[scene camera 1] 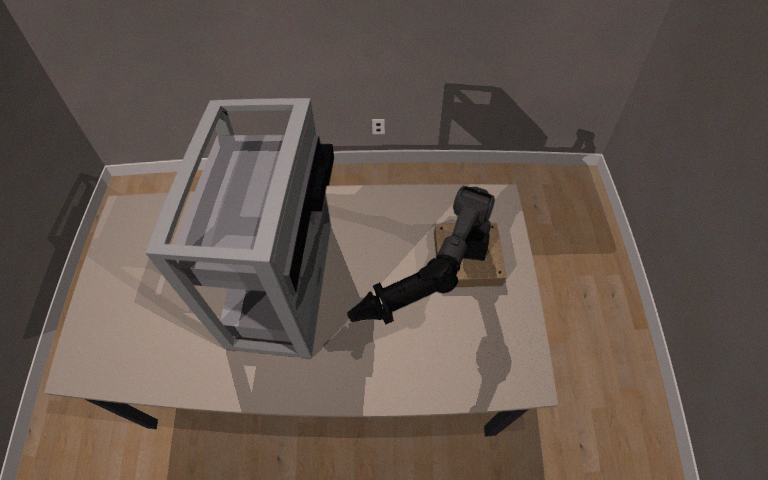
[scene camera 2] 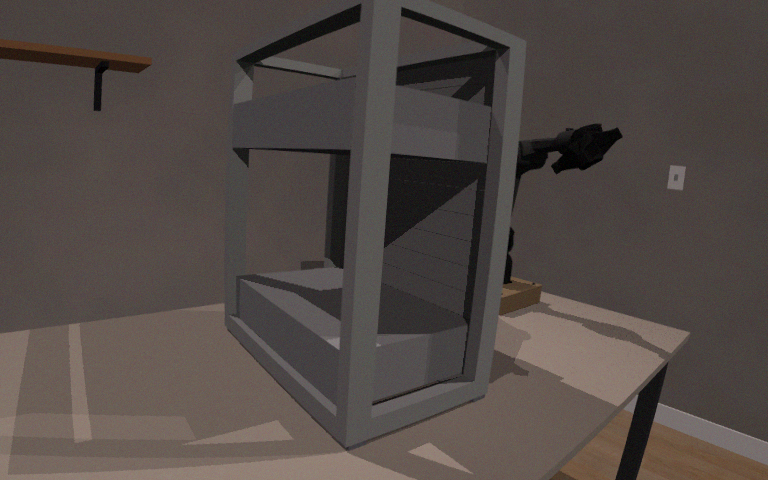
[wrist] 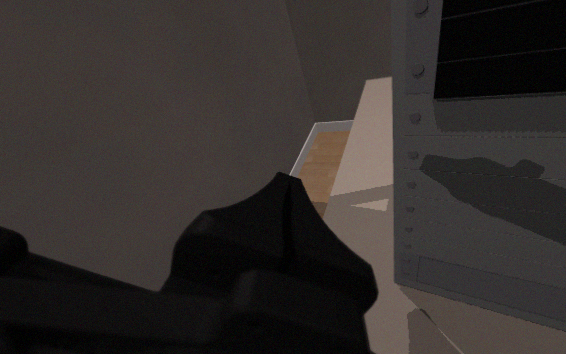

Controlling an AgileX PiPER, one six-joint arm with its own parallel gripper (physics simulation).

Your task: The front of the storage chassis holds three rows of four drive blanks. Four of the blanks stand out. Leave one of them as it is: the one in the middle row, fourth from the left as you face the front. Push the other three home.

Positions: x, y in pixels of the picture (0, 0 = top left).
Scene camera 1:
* my gripper: 349, 317
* grey storage rack: 258, 223
